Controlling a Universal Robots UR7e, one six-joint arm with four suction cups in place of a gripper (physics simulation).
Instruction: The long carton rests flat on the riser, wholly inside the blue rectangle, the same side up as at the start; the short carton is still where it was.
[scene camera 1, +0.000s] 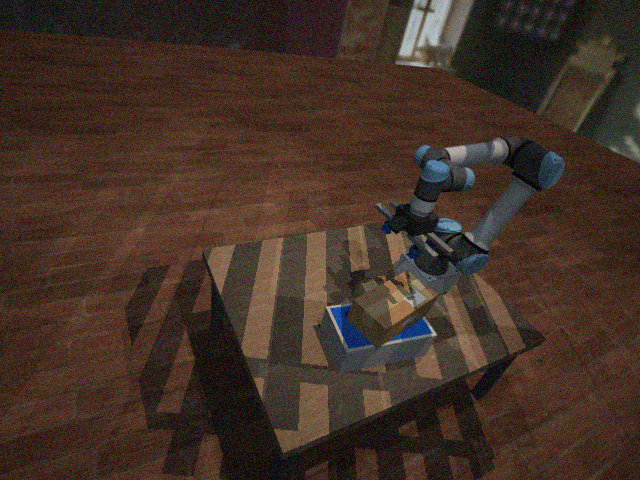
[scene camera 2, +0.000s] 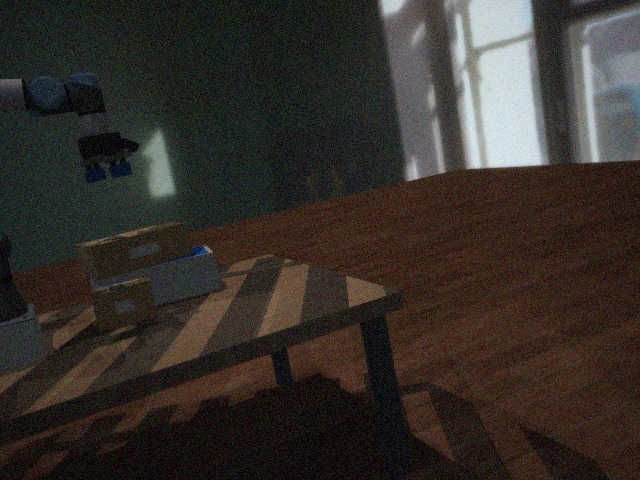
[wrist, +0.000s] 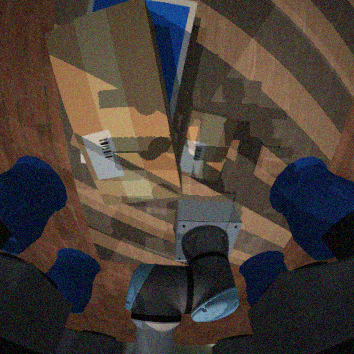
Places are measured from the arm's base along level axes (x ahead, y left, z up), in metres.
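Pixels of known places: hand, tool point: (scene camera 1: 406, 241) (scene camera 2: 109, 178) (wrist: 166, 238); arm's base, link origin: (scene camera 1: 430, 264) (wrist: 204, 241).
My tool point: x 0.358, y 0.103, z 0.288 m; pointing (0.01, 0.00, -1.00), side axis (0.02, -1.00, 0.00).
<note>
For each thing: its middle in the pictures, then the offset to it from my tool point. Level surfaces: height alone.
- long carton, body centre: (wrist: 124, 113) (scene camera 2: 135, 249) (scene camera 1: 393, 306) dz -0.226, dx +0.038, dy +0.085 m
- grey riser, body centre: (wrist: 133, 88) (scene camera 2: 156, 279) (scene camera 1: 376, 331) dz -0.336, dx +0.081, dy +0.094 m
- blue rectangle, body centre: (wrist: 126, 88) (scene camera 1: 381, 320) dz -0.276, dx +0.081, dy +0.094 m
- short carton, body centre: (wrist: 202, 142) (scene camera 2: 125, 302) (scene camera 1: 377, 293) dz -0.346, dx -0.048, dy -0.074 m
- striped table, surface height: dz -0.396 m
The long carton (scene camera 1: 383, 308) (scene camera 2: 139, 249) (wrist: 112, 65) lies label side up on the grey riser (scene camera 1: 387, 355) (scene camera 2: 181, 279), turned askew to it. Its end nearest the arm's base reaches past the riser's edge in scene camera 2, so it is not wholly inside the blue rectangle (scene camera 1: 353, 338) (wrist: 172, 27). The short carton (scene camera 2: 124, 305) (wrist: 207, 129) stands on the table beside the riser; in scene camera 1 the long carton largely hides its place. My gripper (scene camera 1: 399, 239) (scene camera 2: 108, 171) (wrist: 172, 240) is open, its suction off, and hangs clear above the cartons with nothing on its cups.
The arm's base block (scene camera 1: 439, 279) (scene camera 2: 19, 338) (wrist: 207, 212) stands on the striped table (scene camera 1: 289, 413) (scene camera 2: 289, 304), close to both cartons. Hard shadows cross the table and the long carton. The table's edges drop to a wooden floor (scene camera 1: 155, 155) (scene camera 2: 516, 284).
</note>
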